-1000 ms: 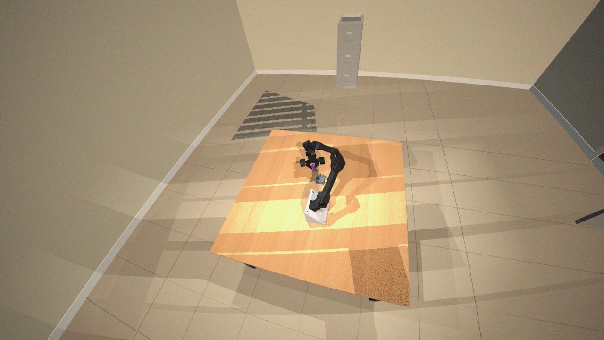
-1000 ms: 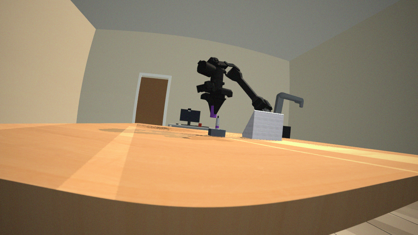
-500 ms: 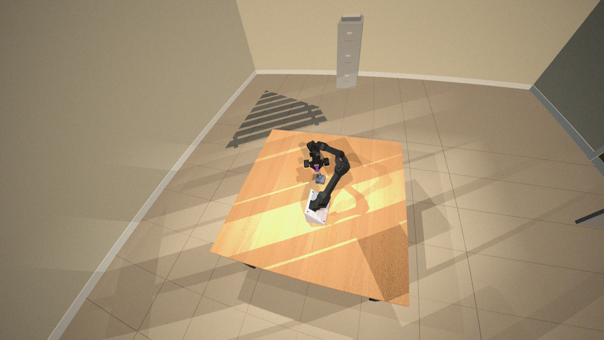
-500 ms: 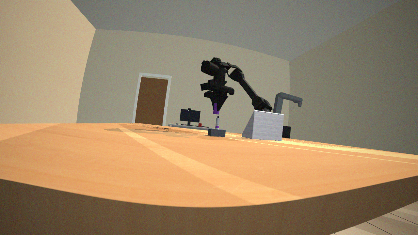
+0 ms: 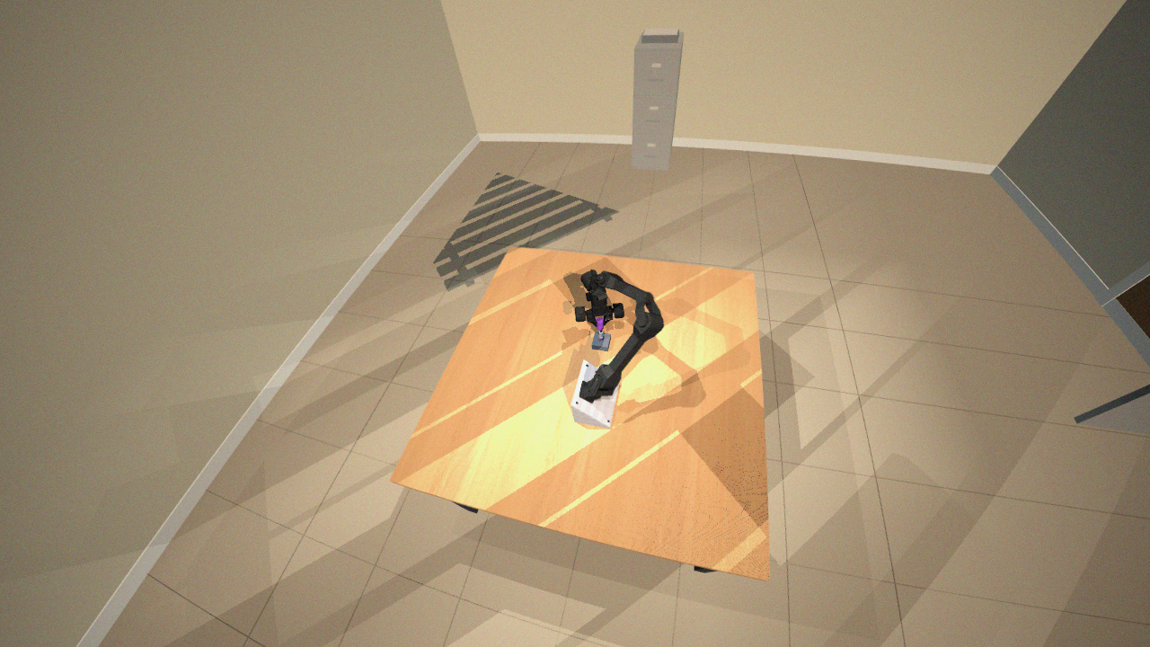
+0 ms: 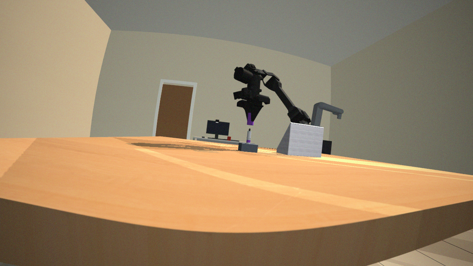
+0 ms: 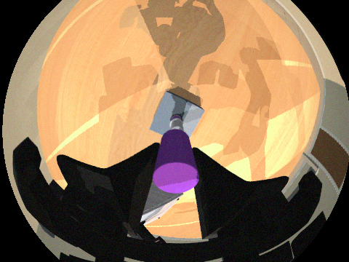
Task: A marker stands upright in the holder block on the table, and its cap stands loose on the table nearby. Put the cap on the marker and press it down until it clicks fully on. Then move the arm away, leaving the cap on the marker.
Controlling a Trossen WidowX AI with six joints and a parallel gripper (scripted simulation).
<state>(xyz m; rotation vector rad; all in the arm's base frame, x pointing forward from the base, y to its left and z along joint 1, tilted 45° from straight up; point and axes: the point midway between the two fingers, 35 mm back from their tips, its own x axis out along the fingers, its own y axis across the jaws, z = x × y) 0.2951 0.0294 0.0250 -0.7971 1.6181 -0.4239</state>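
The grey holder block is 110 mm below my gripper tip. Also, from my gripper tip: purple cap: 10 mm above.
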